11 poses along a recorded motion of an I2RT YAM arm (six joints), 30 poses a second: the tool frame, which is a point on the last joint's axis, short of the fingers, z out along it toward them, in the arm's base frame.
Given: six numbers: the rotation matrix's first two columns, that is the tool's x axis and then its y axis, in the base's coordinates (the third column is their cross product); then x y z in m.
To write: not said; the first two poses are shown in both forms.
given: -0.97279 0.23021 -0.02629 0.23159 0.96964 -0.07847 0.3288 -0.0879 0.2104
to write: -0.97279 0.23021 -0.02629 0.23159 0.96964 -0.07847 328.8 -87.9 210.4
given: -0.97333 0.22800 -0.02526 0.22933 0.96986 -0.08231 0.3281 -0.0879 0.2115
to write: -0.97333 0.22800 -0.02526 0.22933 0.96986 -0.08231 328.1 -87.9 211.5
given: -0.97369 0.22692 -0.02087 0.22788 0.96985 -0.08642 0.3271 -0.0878 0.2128
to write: -0.97369 0.22692 -0.02087 0.22788 0.96985 -0.08642 327.1 -87.8 212.8
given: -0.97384 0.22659 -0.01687 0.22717 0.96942 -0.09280 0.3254 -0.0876 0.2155
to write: -0.97384 0.22659 -0.01687 0.22717 0.96942 -0.09280 325.4 -87.6 215.5
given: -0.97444 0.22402 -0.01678 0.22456 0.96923 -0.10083 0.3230 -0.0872 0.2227
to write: -0.97444 0.22402 -0.01678 0.22456 0.96923 -0.10083 323.0 -87.2 222.7
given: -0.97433 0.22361 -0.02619 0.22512 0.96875 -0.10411 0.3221 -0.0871 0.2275
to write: -0.97433 0.22361 -0.02619 0.22512 0.96875 -0.10411 322.1 -87.1 227.5
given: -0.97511 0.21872 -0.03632 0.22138 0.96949 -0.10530 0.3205 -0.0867 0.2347
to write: -0.97511 0.21872 -0.03632 0.22138 0.96949 -0.10530 320.5 -86.7 234.7
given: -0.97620 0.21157 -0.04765 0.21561 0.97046 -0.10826 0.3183 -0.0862 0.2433
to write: -0.97620 0.21157 -0.04765 0.21561 0.97046 -0.10826 318.3 -86.2 243.3
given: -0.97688 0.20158 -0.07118 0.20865 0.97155 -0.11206 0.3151 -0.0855 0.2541
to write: -0.97688 0.20158 -0.07118 0.20865 0.97155 -0.11206 315.1 -85.5 254.1
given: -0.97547 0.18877 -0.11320 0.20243 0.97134 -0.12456 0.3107 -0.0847 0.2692
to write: -0.97547 0.18877 -0.11320 0.20243 0.97134 -0.12456 310.7 -84.7 269.2
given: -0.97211 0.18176 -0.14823 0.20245 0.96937 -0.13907 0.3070 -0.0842 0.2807
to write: -0.97211 0.18176 -0.14823 0.20245 0.96937 -0.13907 307.0 -84.2 280.7
